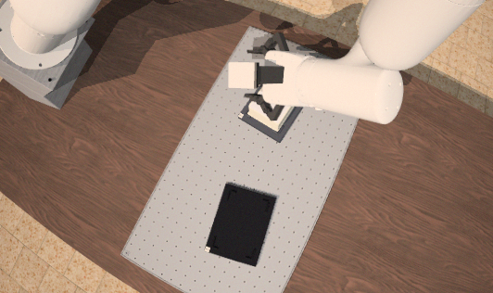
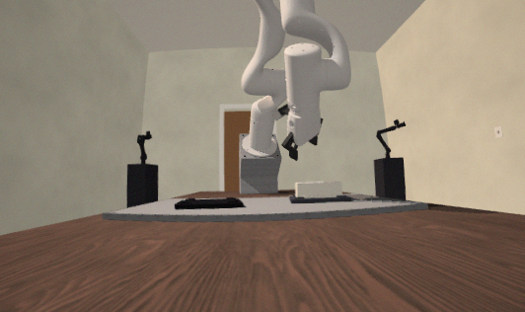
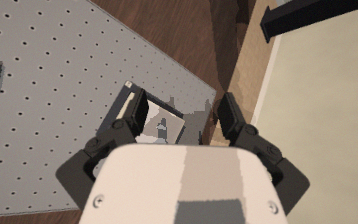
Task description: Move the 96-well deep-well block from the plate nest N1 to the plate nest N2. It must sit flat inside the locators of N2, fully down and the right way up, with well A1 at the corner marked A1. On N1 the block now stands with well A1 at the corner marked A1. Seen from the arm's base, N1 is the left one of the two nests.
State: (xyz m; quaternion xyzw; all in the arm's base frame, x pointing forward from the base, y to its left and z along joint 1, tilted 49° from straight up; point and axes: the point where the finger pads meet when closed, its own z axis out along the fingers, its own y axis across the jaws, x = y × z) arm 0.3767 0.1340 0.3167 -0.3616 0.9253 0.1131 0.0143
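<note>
My hand is 13 cm above the cream 96-well deep-well block, 4 cm short of it and 3 cm to the right of it. From my hand the other things lie so: plate nest N1: 15 cm below, 4 cm ahead, 3 cm to the left; black plate nest N2: 26 cm to the right, 15 cm below, 14 cm ahead.
</note>
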